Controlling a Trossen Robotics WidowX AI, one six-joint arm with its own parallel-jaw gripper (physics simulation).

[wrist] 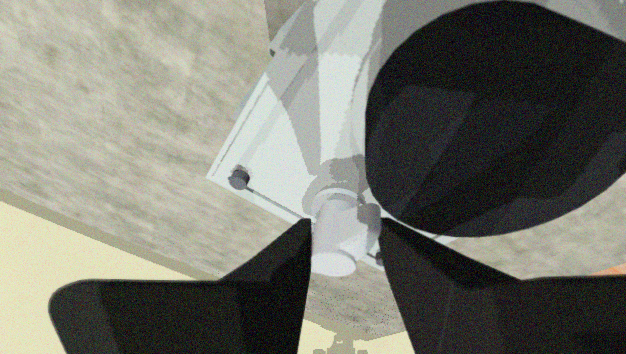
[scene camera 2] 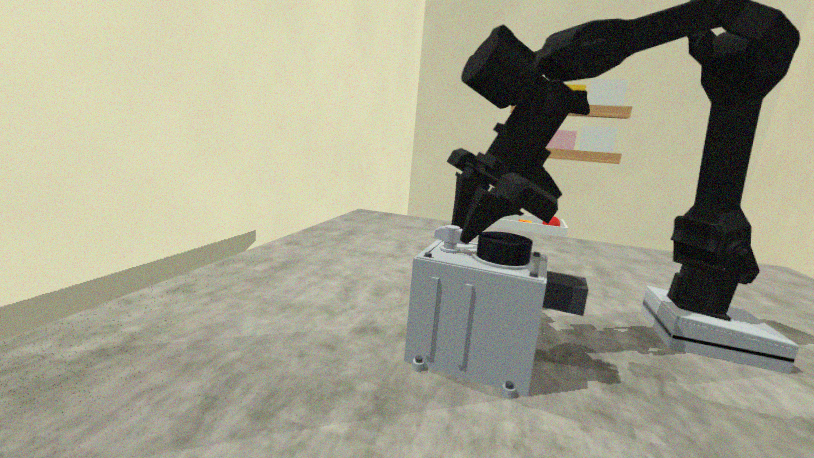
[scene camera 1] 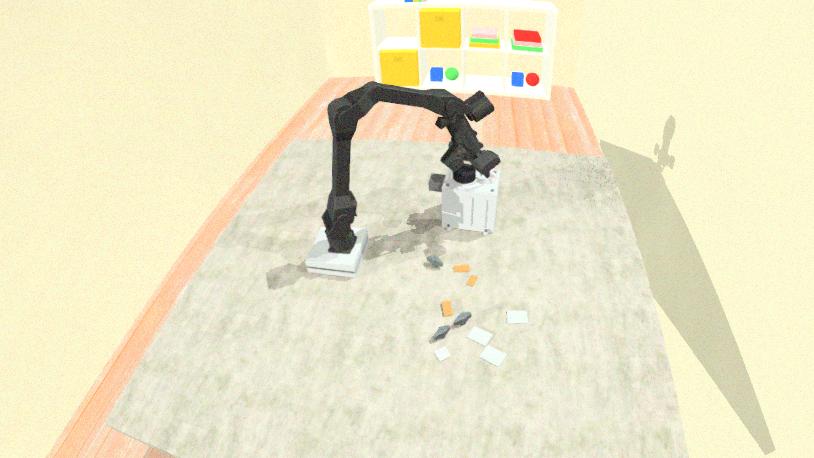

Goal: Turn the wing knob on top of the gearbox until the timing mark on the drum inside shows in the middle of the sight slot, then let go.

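Places are measured from the arm's base along level axes (x ahead, y left, z up), in millimetres.
Where they show: gripper, between the fingertips: (wrist: 344,228) (scene camera 2: 458,237) (scene camera 1: 485,175); arm's base, origin of its link: (scene camera 2: 696,307) (scene camera 1: 342,244).
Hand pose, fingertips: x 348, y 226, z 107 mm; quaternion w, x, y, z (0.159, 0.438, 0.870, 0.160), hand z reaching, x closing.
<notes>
Each offset is from my fingertips to the top centre of the thing. "spot": to the spot under its first point. Level surfaces: height alone.
The pale grey gearbox {59 mm back, 3 mm left, 17 mm up} (scene camera 1: 469,207) (scene camera 2: 472,324) (wrist: 250,150) stands upright on the mat, with a round black cap {spot: 59 mm back, 17 mm right, 10 mm up} (scene camera 1: 463,173) (scene camera 2: 504,249) (wrist: 475,125) on its top. The light grey wing knob {9 mm ahead, 1 mm left, 17 mm up} (scene camera 2: 450,234) (wrist: 335,235) sits near a corner of the top, beside the cap. My gripper (scene camera 2: 459,230) (wrist: 344,228) points down at a slant and is shut on the wing knob, one fingertip against each side. In scene camera 1 the fingertips and the knob are hard to make out. The sight slot and the drum's timing mark do not show.
A dark block {spot: 134 mm back, 16 mm right, 30 mm down} (scene camera 1: 436,182) (scene camera 2: 565,293) juts from the gearbox's side, towards the arm's base (scene camera 1: 335,262) (scene camera 2: 722,333). Small orange, white and grey pieces lie on the mat {155 mm down} (scene camera 1: 284,364). A white shelf unit (scene camera 1: 483,4) stands at the back. A tray holds a red ball (scene camera 2: 551,221).
</notes>
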